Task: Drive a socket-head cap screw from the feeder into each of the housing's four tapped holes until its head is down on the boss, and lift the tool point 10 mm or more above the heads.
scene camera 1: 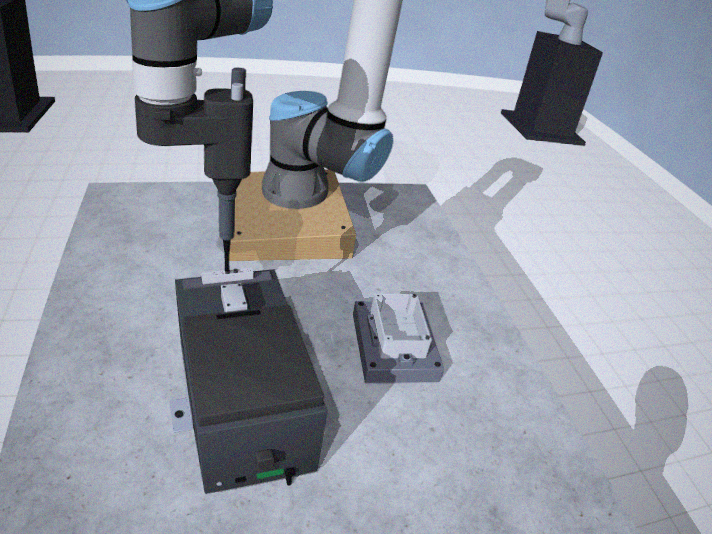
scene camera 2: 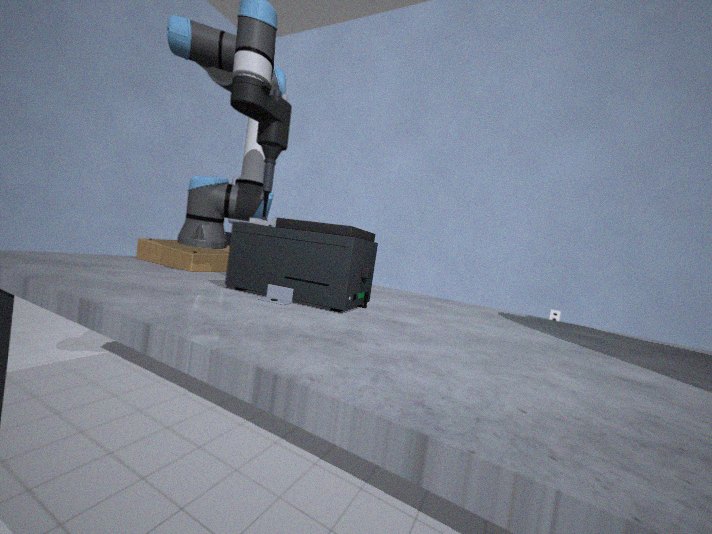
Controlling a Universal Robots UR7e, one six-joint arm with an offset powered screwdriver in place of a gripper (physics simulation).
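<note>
The powered screwdriver (scene camera 1: 227, 270) (scene camera 2: 265, 217) points straight down. Its bit tip is at the pale strip (scene camera 1: 213, 278) on the back end of the dark feeder (scene camera 1: 253, 362) (scene camera 2: 293, 261), and seems to touch or nearly touch it. Whether a screw is on the bit is too small to tell. The white open-topped housing (scene camera 1: 405, 347) sits on a dark grey fixture block (scene camera 1: 401, 375) to the right of the feeder in scene camera 1. Dark spots show at its corners; whether these are holes or screw heads cannot be told. The housing does not show in scene camera 2.
The robot's base stands on a wooden block (scene camera 1: 293, 247) (scene camera 2: 172, 256) behind the feeder. A small white plate (scene camera 1: 234, 297) with dark dots lies on the feeder's top. A bracket (scene camera 1: 180, 422) (scene camera 2: 280, 293) is at the feeder's side. Dark pedestals (scene camera 1: 554, 89) stand beyond the grey table (scene camera 1: 483, 459) (scene camera 2: 431, 367).
</note>
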